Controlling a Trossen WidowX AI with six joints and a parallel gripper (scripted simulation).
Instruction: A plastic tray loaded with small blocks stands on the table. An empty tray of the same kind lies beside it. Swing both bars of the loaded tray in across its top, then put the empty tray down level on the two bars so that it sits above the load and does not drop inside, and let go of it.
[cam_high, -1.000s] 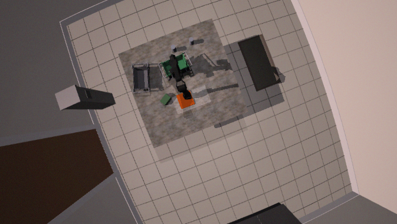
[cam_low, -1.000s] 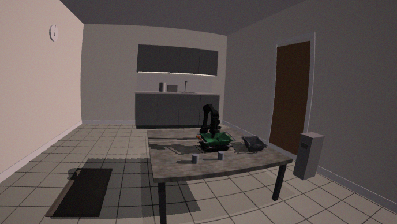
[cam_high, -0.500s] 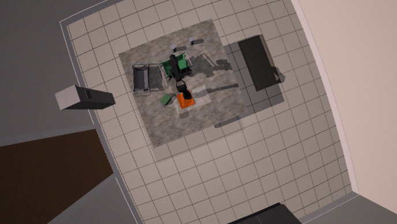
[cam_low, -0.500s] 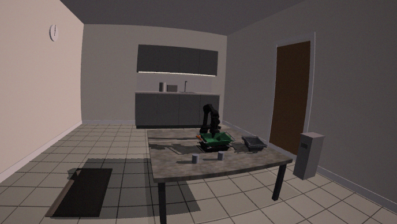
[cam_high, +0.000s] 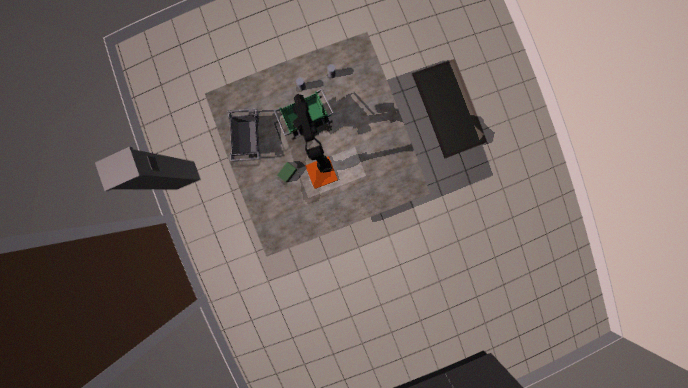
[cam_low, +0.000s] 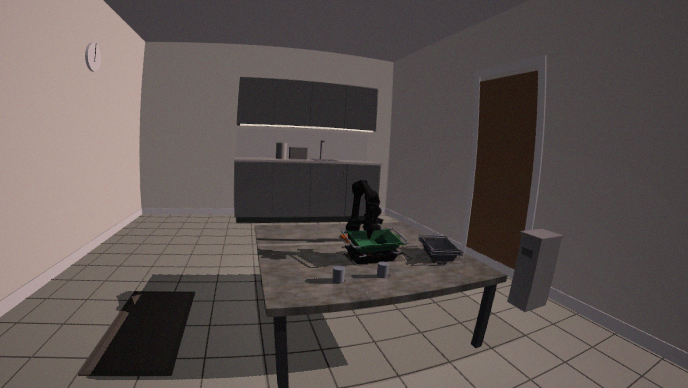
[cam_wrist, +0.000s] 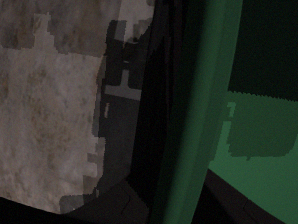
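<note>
My gripper tip is 80 mm short of the green tray, 20 mm to the right of it and 20 mm below it. The rest, counted from my gripper tip: green block (280 mm behind, 220 mm to the left, 80 mm below).
</note>
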